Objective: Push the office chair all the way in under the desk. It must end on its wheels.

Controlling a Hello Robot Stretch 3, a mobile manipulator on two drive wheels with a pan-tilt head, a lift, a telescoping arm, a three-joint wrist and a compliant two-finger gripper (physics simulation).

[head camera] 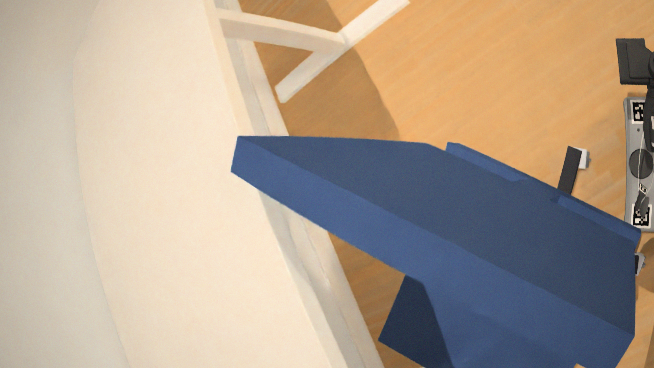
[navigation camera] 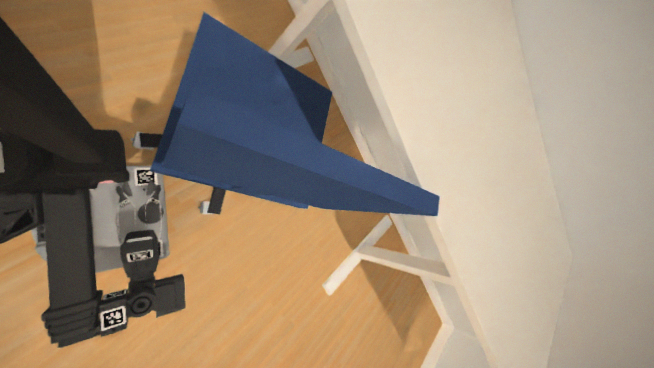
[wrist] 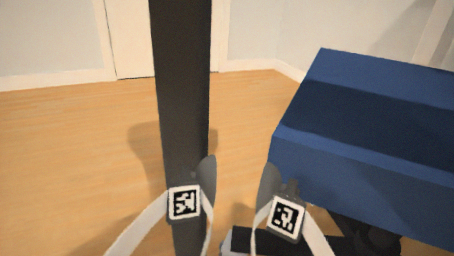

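Pixels of known places: gripper, between the fingertips: [head camera: 653,217] [navigation camera: 139,181] [wrist: 238,176]; robot's base, origin of its link: [head camera: 640,163] [navigation camera: 149,211].
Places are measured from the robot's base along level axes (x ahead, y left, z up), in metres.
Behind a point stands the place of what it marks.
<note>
The blue office chair [head camera: 430,215] @(x 0.240, y 0.045, z 0.943 m) [navigation camera: 240,105] @(x 0.249, y 0.319, z 0.470 m) [wrist: 370,135] @(x 0.104, y 0.145, z 0.470 m) appears upright, with black legs and casters near the floor. In the head and navigation views its tall backrest overlaps the front edge of the white desk [head camera: 165,200] @(x 0.682, y 0.057, z 0.951 m) [navigation camera: 450,100] @(x 0.585, y 0.222, z 0.951 m). One seat corner shows beside that edge in the navigation view; I cannot tell whether any of the seat is under the desk. My gripper [navigation camera: 137,192] @(x -0.015, y 0.098, z 0.446 m) [wrist: 238,176] @(x -0.015, y 0.098, z 0.446 m) is open, its fingers apart with nothing between them. In the wrist view the chair is just right of the right finger, and contact is unclear. Most of the chair base is hidden.
A white desk leg [head camera: 345,42] [navigation camera: 357,255] has a foot reaching out over the wood floor. My grey base [navigation camera: 107,220] @(x -0.108, y -0.008, z 0.160 m) is beside the chair's near casters. A dark post [wrist: 182,100] rises behind the left finger, with a door and pale walls beyond.
</note>
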